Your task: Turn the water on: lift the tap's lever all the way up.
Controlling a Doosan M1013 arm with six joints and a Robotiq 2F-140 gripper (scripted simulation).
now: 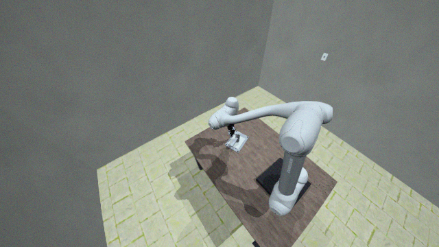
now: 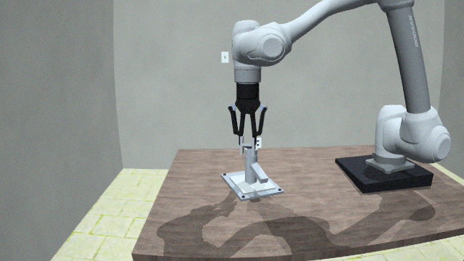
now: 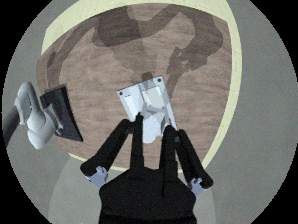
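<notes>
My hand is 10 mm past the lever, 30 mm to the left of it and 20 mm above it. The rest, counted from my hand: tap 30 mm behind, 60 mm to the right, 80 mm below.
</notes>
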